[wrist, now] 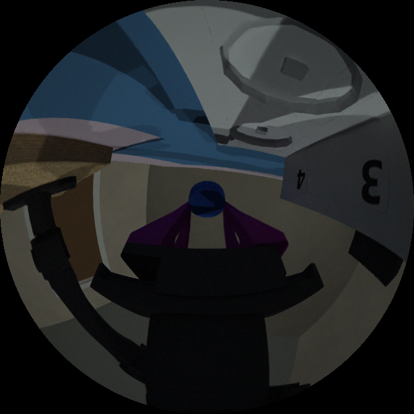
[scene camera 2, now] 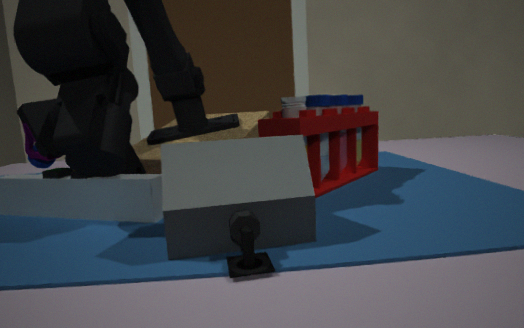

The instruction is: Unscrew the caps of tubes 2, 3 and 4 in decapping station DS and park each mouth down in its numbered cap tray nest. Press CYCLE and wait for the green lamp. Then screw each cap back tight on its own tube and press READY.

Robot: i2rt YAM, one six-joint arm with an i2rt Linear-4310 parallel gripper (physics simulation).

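Places are measured from the arm's base along level axes (x ahead, y left, z up), in millimetres.
Pixels of known places: gripper, fingertip midpoint: (scene camera 2: 40,150); arm's base, link origin: (scene camera 2: 194,130).
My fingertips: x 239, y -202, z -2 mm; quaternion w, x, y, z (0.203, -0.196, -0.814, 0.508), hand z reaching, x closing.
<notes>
Ahead of a thing's pixels: the offset from my fingertips to its top centre. "pt": to the spot under its first point.
My gripper (scene camera 2: 38,154) (wrist: 206,207) has purple fingers, shut on a blue cap @(dx +0, dy +2, dz +11 mm) (scene camera 2: 41,162) (wrist: 207,195). The cap's number and any tube beneath it cannot be made out. In the wrist view a pale surface with a large raised ring (wrist: 227,67) and a smaller ring lies beyond the gripper at the upper right. A grey block (wrist: 330,175) with the numbers 4 and 3, seen inverted, is at the right. In the scene view the gripper is over a low white tray @(dx +90, dy +104, dz -14 mm) (scene camera 2: 80,197) at the left. Lamp and buttons cannot be made out.
A red rack @(pt dx +131, dy +335, dz +21 mm) (scene camera 2: 284,125) holds tubes with blue caps @(dx +68, dy +391, dz +54 mm) (scene camera 2: 319,101) and a white threaded top (scene camera 2: 293,106). A grey sloped box @(dx +211, dy +274, dz +17 mm) (scene camera 2: 235,172) stands in front of it. A brown block (scene camera 2: 252,129) (wrist: 55,151) and a black T-shaped part (scene camera 2: 192,111) (wrist: 41,212) are nearby.
</notes>
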